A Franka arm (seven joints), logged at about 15 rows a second.
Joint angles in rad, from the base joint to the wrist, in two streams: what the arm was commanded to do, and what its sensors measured. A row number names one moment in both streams.
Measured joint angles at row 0: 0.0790 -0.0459 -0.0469 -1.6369 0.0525 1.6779 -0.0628
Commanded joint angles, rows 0 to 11: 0.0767 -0.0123 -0.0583 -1.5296 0.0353 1.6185 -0.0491; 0.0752 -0.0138 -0.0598 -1.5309 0.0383 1.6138 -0.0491; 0.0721 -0.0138 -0.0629 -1.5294 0.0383 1.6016 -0.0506; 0.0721 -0.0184 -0.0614 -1.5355 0.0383 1.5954 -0.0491; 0.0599 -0.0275 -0.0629 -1.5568 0.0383 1.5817 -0.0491; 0.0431 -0.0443 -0.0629 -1.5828 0.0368 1.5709 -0.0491; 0.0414 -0.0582 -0.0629 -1.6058 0.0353 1.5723 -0.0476; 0.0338 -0.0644 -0.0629 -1.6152 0.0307 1.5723 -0.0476; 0.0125 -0.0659 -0.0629 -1.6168 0.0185 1.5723 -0.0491; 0.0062 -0.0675 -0.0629 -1.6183 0.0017 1.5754 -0.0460; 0.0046 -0.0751 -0.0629 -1.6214 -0.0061 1.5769 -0.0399; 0.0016 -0.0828 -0.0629 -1.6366 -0.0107 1.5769 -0.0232
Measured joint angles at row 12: 0.0159 -0.0431 -0.0751 -1.5945 0.0106 1.5843 -0.0578
